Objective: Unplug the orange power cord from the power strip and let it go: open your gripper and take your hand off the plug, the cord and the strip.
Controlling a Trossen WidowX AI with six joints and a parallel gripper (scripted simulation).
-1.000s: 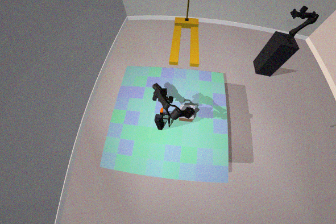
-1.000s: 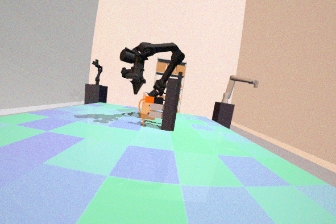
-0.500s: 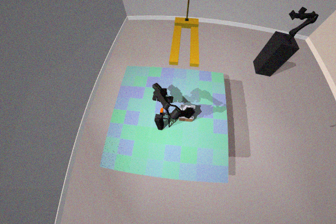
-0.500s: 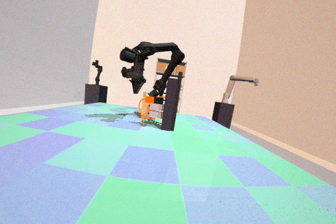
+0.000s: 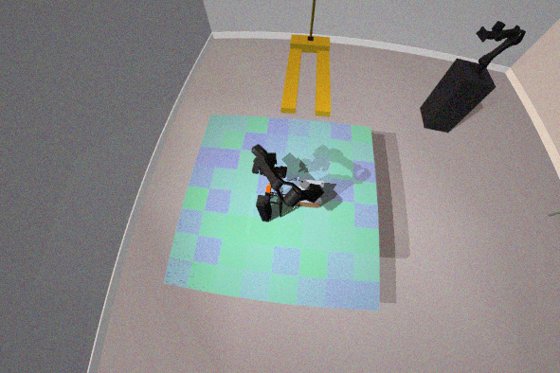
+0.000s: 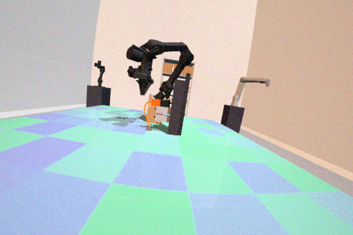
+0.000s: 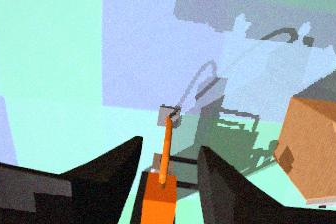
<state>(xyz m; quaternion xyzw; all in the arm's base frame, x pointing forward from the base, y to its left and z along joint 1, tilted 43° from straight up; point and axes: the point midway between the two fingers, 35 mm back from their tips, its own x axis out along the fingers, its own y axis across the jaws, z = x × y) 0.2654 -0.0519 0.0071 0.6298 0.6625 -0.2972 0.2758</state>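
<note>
Right now the orange plug is 9 cm to the left of my gripper tip and 2 cm below it.
</note>
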